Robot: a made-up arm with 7 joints.
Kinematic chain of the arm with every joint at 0, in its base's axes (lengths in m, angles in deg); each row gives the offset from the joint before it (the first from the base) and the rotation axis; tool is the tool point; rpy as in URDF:
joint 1: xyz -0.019 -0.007 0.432 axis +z
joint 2: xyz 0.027 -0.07 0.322 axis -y
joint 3: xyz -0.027 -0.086 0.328 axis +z
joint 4: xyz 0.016 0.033 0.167 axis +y
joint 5: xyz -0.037 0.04 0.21 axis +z
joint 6: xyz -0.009 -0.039 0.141 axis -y
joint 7: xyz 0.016 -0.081 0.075 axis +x
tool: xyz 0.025 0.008 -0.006 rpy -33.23 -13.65 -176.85
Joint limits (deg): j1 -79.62..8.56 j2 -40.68..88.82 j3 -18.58..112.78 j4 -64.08..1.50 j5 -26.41..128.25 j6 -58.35..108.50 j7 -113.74..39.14
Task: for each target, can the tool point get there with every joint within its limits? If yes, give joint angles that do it. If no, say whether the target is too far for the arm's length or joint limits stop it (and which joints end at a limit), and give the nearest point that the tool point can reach.
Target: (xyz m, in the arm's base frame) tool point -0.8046 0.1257 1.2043
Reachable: yes | joints -31.42 48.60 45.74 -38.82 60.78 31.18 -90.57
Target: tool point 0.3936 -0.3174 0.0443
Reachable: no: joint limits stop it (at a limit: joint 1, joint 2, joint 4, joint 5, joint 6, joint 7) | nearest point -0.4538 -0.3486 0.3648 | short by 0.907 m
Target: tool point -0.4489 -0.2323 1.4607
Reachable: yes | joints -0.60 16.97 39.22 -49.69 59.56 -43.88 -38.63
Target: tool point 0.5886 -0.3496 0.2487
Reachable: no: joint limits stop it (at a limit: joint 1, joint 2, joint 3, joint 4, joint 6, joint 7) | nearest point 0.5312 -0.4227 1.0497 | short by 0.806 m
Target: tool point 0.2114 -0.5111 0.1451
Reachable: no: joint limits stop it (at a limit: joint 1, joint 2, joint 4, joint 5, joint 6, joint 7) | nearest point -0.4386 -0.4433 0.4100 | short by 0.705 m
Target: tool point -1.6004 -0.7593 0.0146
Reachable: no: too far | nearest point -0.8258 -0.3908 0.5189 | short by 0.995 m
